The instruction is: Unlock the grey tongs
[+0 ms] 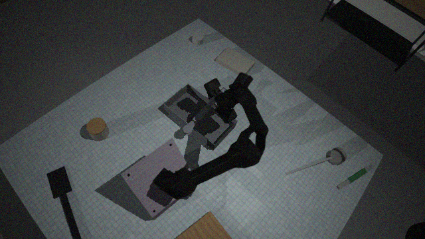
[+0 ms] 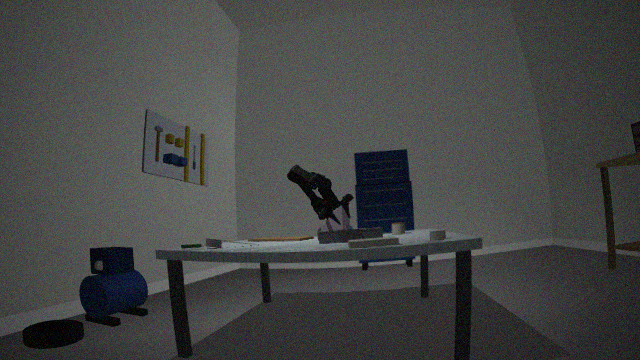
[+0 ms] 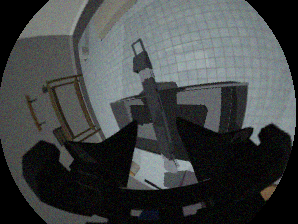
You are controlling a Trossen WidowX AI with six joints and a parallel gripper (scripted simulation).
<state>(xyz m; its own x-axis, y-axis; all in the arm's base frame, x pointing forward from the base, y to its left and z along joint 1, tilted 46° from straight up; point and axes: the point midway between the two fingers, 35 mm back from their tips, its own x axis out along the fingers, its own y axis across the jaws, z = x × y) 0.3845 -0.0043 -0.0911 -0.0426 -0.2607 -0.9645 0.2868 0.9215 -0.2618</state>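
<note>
Right now my gripper tip is 70 mm above the roasting tin, 50 mm past it and 30 mm to the right of it. Also, from my gripper tip: small block (360 mm to the left, 350 mm ahead, 80 mm below); pale slab (360 mm ahead, 100 mm to the left, 90 mm below); orange-topped cylinder (400 mm behind, 320 mm to the left, 70 mm below).
</note>
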